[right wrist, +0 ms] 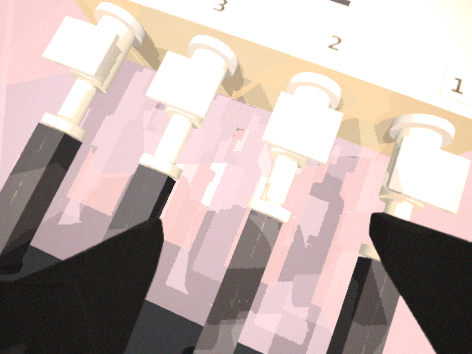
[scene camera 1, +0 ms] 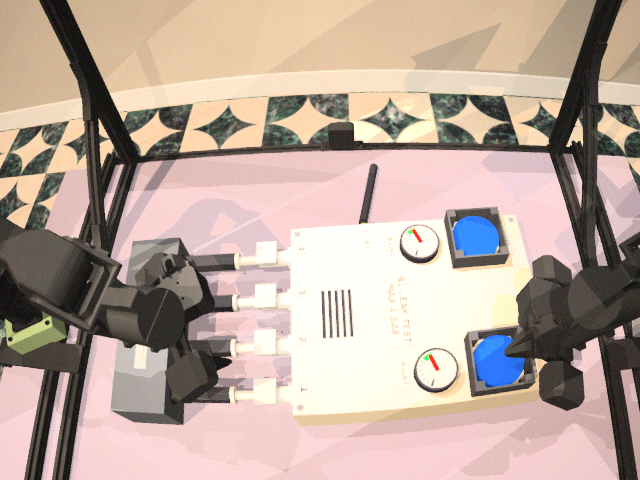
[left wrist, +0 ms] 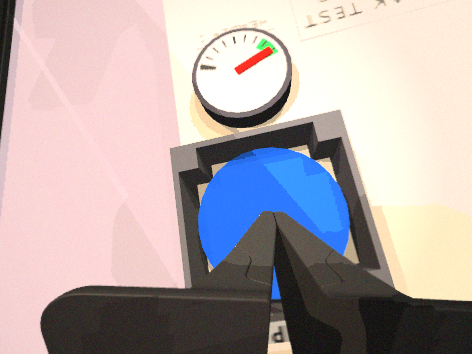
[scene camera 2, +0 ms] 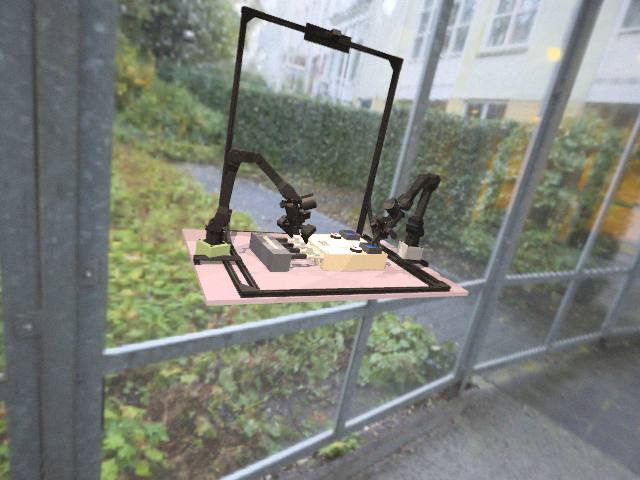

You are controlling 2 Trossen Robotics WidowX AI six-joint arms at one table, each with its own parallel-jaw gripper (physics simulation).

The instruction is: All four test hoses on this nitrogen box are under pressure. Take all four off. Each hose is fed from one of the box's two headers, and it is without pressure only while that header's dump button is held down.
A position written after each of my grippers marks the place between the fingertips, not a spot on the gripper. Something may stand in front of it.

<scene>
My left gripper (scene camera 1: pixel 506 353) is shut, holding nothing. My right gripper (scene camera 1: pixel 218 334) is open and holds nothing. I also see a blue dump buttons (scene camera 1: pixel 491 365), a hose 2 (scene camera 1: pixel 236 348), a hose 3 (right wrist: pixel 167 153), a hose 4 (scene camera 1: pixel 240 261) and a hose 1 (scene camera 1: pixel 234 394).
My left gripper shows as well in the left wrist view (left wrist: pixel 272 221). My right gripper also shows in the right wrist view (right wrist: pixel 265 225). The blue dump buttons shows as well in the left wrist view (left wrist: pixel 272 179).
</scene>
